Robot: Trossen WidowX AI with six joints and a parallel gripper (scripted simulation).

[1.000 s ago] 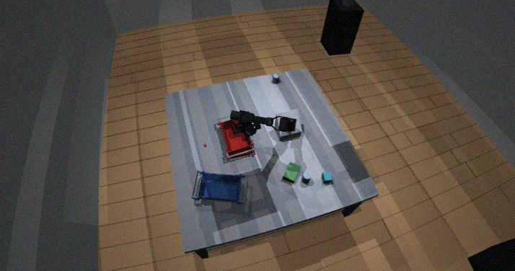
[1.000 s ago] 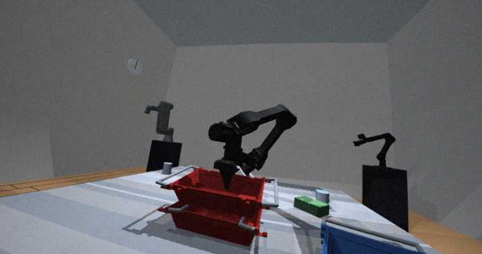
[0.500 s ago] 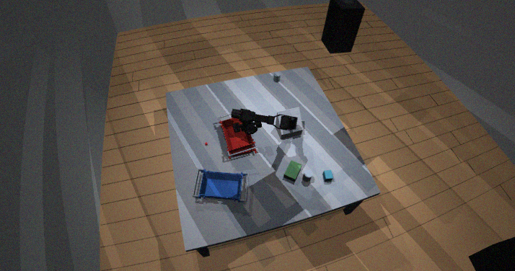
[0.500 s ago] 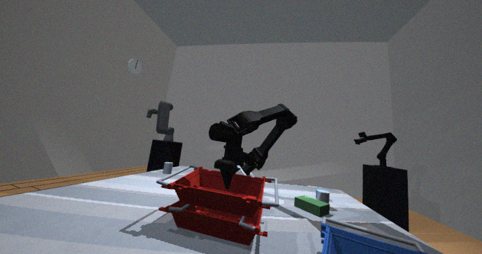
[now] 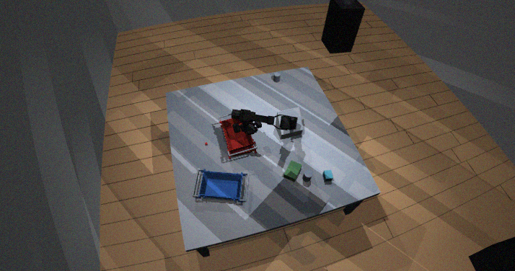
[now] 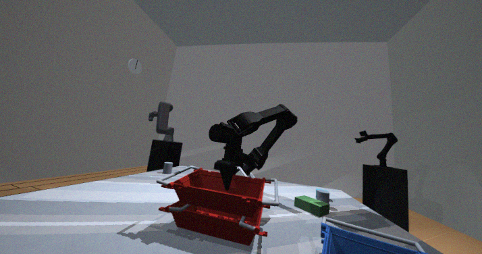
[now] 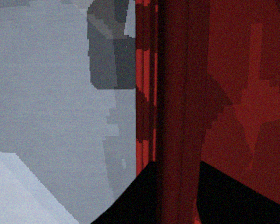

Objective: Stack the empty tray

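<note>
Now: gripper tip 70 mm short of the red tray, 30 mm below it and 10 mm to the right of it. Round my gripper tip: teal cube (470 mm behind, 400 mm to the left, 70 mm below); then green block (310 mm to the left, 250 mm behind, 70 mm below); then red bit (290 mm ahead, 80 mm below, 20 mm to the right).
</note>
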